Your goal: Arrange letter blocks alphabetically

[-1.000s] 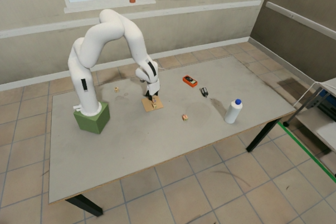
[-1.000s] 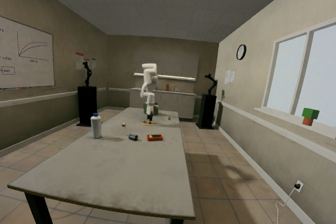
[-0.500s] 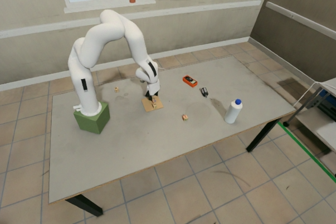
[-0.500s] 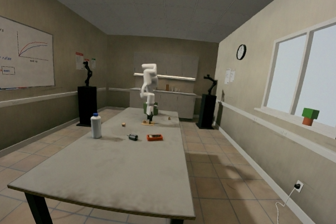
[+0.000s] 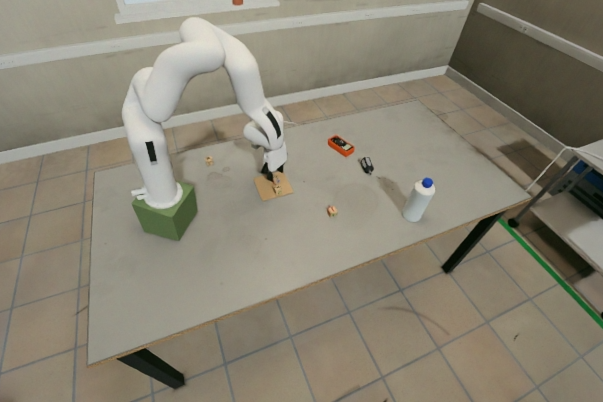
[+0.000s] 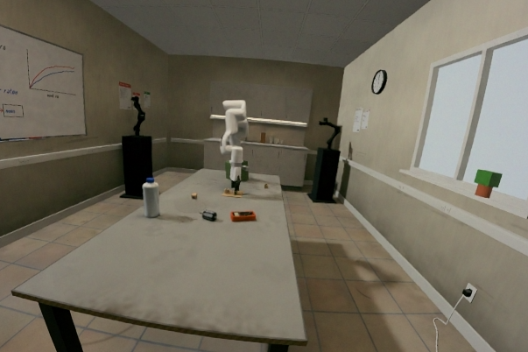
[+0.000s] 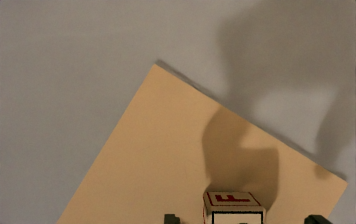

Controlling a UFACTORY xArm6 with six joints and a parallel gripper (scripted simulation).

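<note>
My hand is 2 cm past the tan mat, 1 cm to the left of it and 6 cm above it. The rest, counted from my hand: white bottle (43 cm ahead, 40 cm to the right, 4 cm above); then orange meter (39 cm ahead, 8 cm to the left, 4 cm below); then small black object (42 cm ahead, 11 cm to the right, 4 cm below).
</note>
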